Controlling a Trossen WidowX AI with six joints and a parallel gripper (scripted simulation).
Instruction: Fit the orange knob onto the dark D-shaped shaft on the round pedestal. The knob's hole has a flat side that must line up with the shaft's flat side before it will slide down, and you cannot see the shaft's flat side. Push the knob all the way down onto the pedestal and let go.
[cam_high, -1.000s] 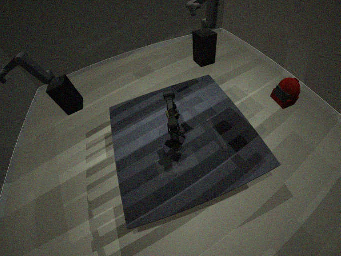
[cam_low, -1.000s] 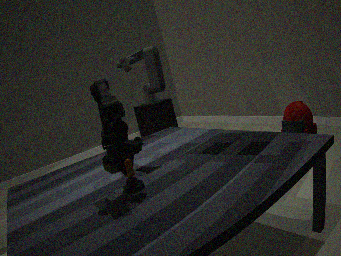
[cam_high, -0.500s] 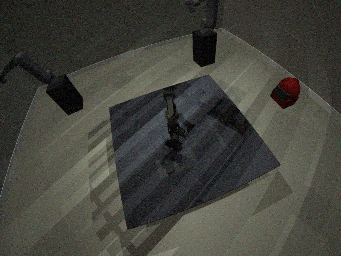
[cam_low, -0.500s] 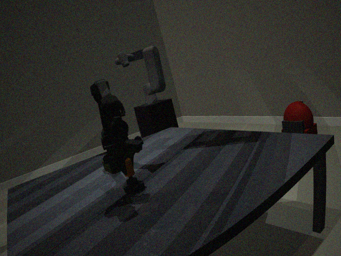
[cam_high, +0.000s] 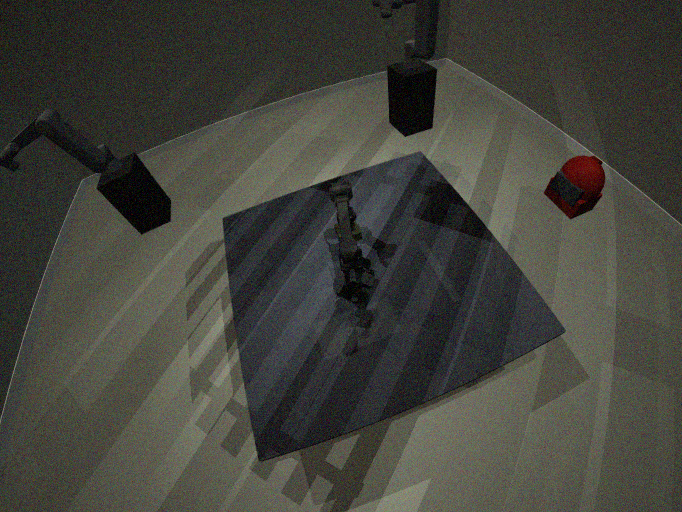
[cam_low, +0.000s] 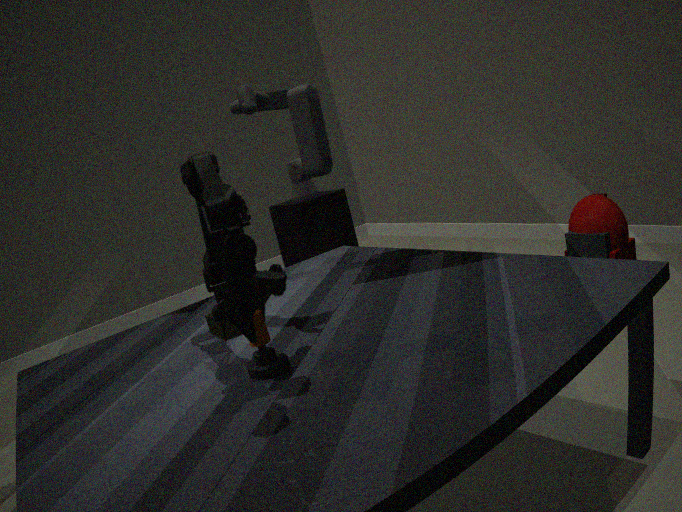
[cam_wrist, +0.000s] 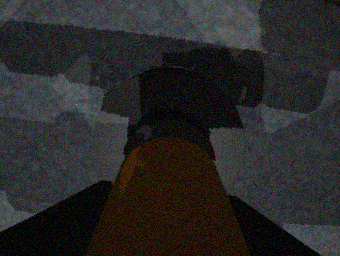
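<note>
Right now my gripper tip is 2 cm below the orange knob. The rest, counted from my gripper tip: pedestal 4 cm below.
</note>
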